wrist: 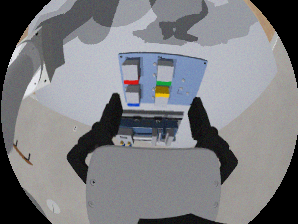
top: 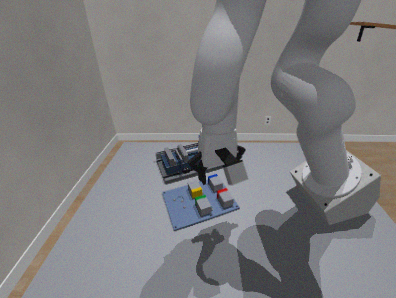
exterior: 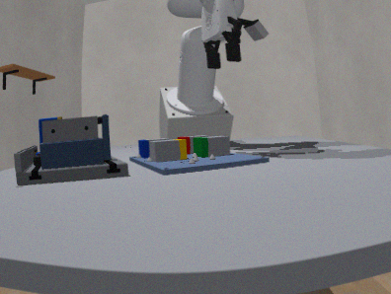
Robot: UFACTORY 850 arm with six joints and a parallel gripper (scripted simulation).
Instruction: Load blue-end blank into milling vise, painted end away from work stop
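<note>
My gripper is now 50 mm short of the green-ended blank, 40 mm to the left of it and 180 mm above it. Round my hand: yellow-ended blank 90 mm ahead, 120 mm to the right, 180 mm below; then red-ended blank 30 mm behind, 80 mm to the right, 180 mm below; then plate 70 mm ahead, 80 mm to the right, 200 mm below.
</note>
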